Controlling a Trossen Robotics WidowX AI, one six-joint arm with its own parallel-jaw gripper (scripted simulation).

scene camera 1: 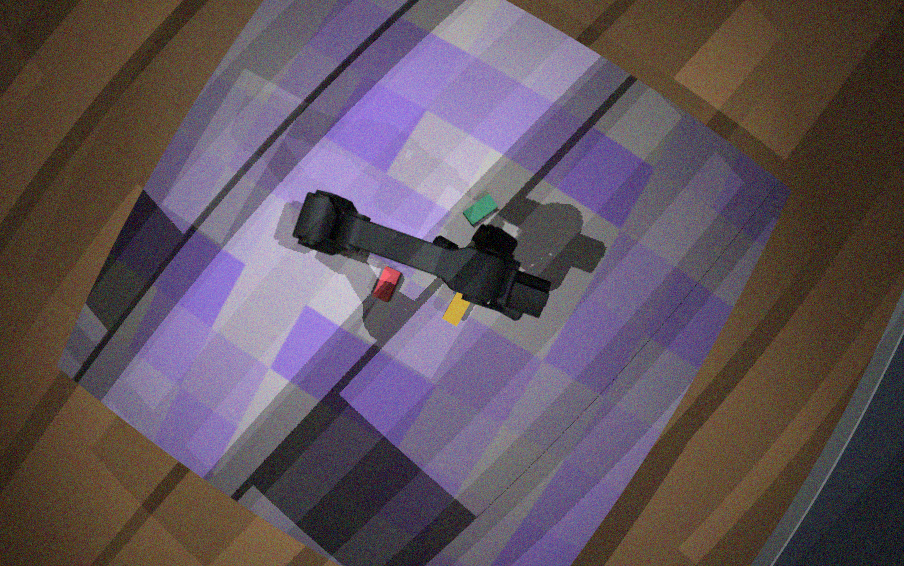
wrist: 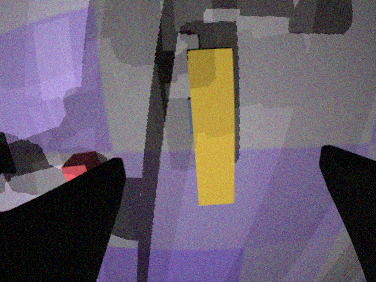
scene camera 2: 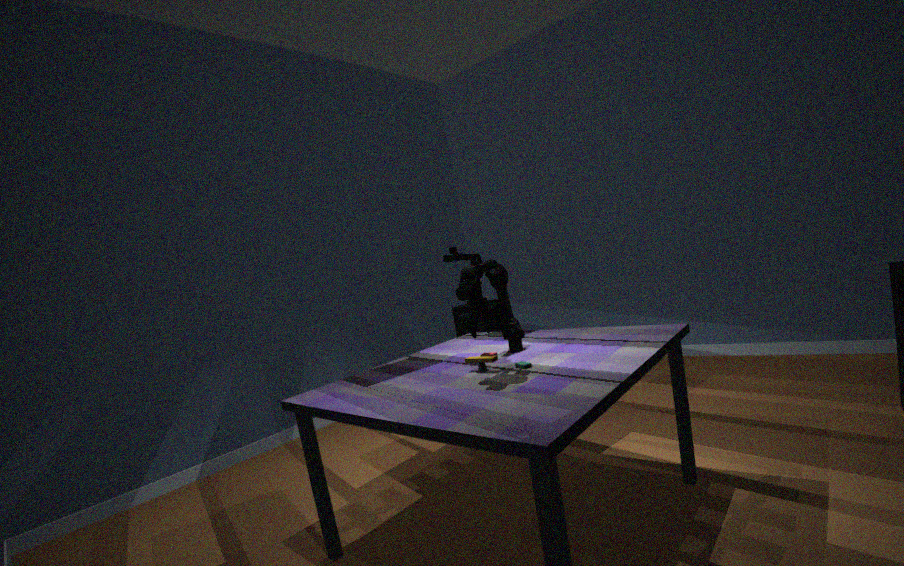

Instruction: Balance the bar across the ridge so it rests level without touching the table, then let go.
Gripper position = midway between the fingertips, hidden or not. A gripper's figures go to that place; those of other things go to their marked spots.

Scene:
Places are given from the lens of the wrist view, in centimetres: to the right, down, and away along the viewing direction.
my gripper (wrist: 225, 162): 2, 1, 10
yellow bar (wrist: 210, 70): 2, -5, 17

